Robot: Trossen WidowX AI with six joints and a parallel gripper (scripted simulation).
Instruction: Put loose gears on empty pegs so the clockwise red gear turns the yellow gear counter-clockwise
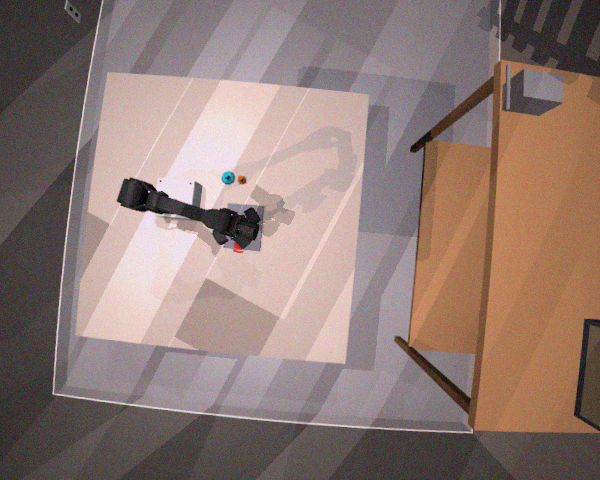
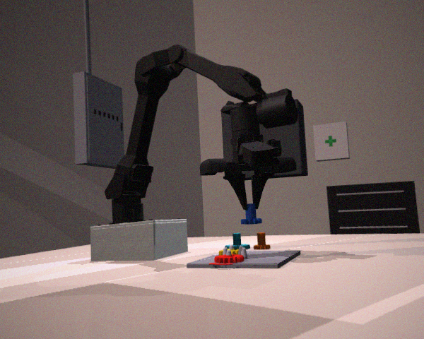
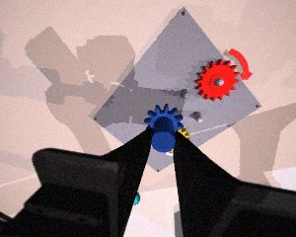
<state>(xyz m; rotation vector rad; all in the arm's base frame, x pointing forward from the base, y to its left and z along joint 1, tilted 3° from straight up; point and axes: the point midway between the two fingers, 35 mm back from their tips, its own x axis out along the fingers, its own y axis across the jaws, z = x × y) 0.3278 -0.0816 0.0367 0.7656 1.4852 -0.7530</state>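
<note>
Now: gripper tip 3 cm past the red gear, 7 cm to the left of it and 8 cm above it. The rest, counted from my gripper tip: blue gear (1 cm below); then red arrow (4 cm behind, 10 cm to the right, 9 cm below); then yellow gear (5 cm behind, 3 cm to the left, 8 cm below).
</note>
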